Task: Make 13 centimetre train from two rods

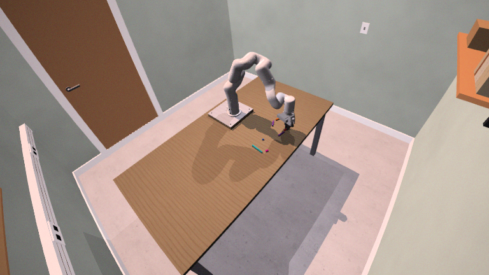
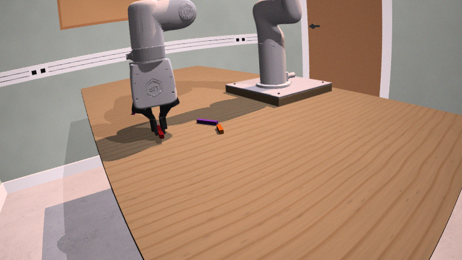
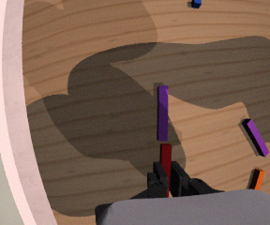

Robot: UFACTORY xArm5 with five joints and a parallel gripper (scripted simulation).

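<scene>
Now: hand 20 mm above the red rod. The rest, counted from my hand: orange rod (140 mm behind, 50 mm to the left, 30 mm below); magenta rod (270 mm to the right, 30 mm below, 20 mm ahead); blue rod (210 mm to the right, 80 mm behind, 30 mm below).
</scene>
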